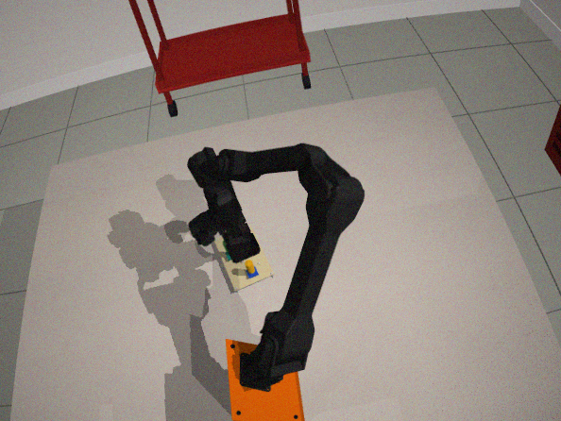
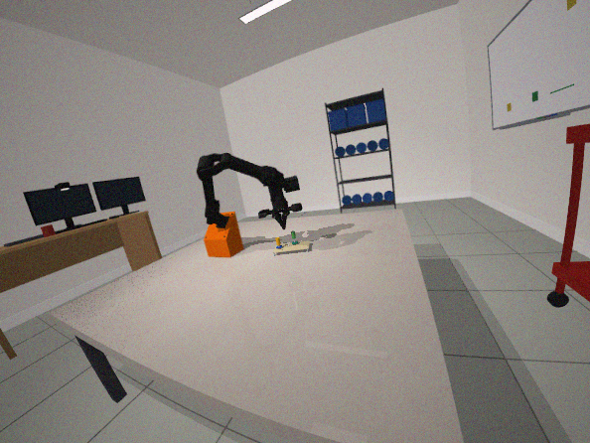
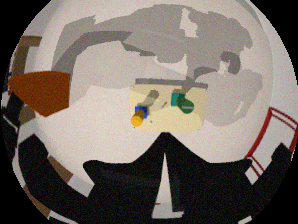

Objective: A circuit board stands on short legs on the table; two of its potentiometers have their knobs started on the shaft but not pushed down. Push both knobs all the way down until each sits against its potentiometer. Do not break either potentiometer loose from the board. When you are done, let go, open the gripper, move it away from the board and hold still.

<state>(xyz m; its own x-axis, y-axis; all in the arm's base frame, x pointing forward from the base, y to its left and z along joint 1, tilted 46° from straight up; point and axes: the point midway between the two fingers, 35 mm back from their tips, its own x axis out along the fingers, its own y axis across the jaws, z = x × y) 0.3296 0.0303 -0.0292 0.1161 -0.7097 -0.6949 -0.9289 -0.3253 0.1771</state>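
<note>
Now: the green knob 20 mm ahead of my gripper tip, 40 mm to the left of it and 40 mm below it. Round my gripper tip: orange knob (40 mm behind, 10 mm to the right, 50 mm below).
</note>
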